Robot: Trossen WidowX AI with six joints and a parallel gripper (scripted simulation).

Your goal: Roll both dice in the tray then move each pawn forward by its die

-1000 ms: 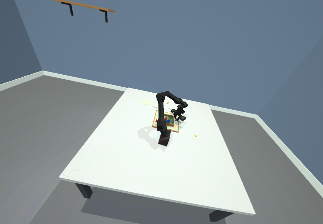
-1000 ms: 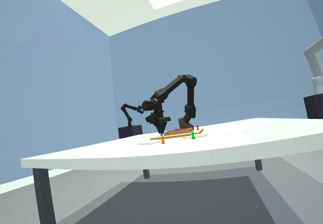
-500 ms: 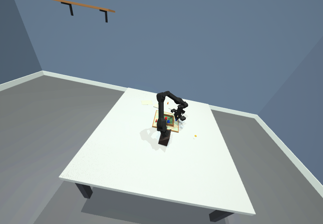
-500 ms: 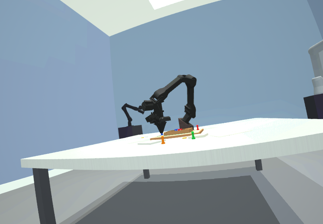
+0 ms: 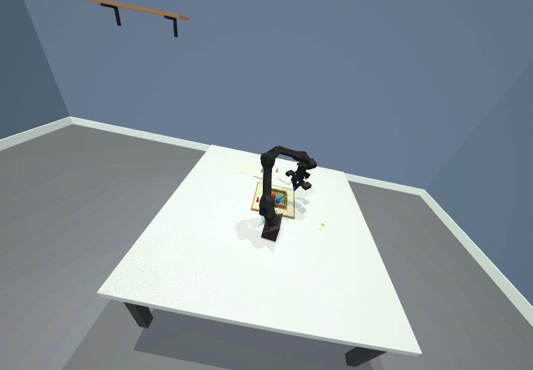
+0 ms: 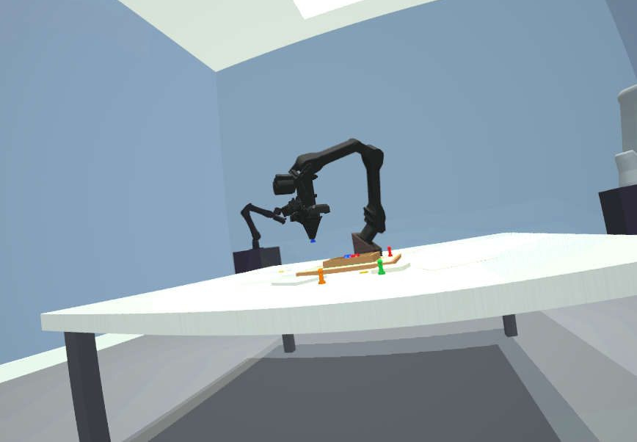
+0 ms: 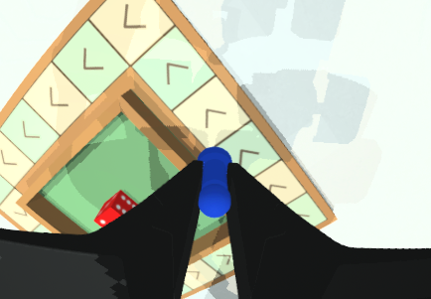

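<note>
Right now the green tray is 120 mm to the left of my gripper tip, 100 mm below it and 40 mm behind it. Also, from my gripper tip: red pawn (220 mm to the left, 120 mm behind, 80 mm below); then blue pawn (10 mm above); then white card (240 mm ahead, 100 mm below, 70 mm to the left).
</note>
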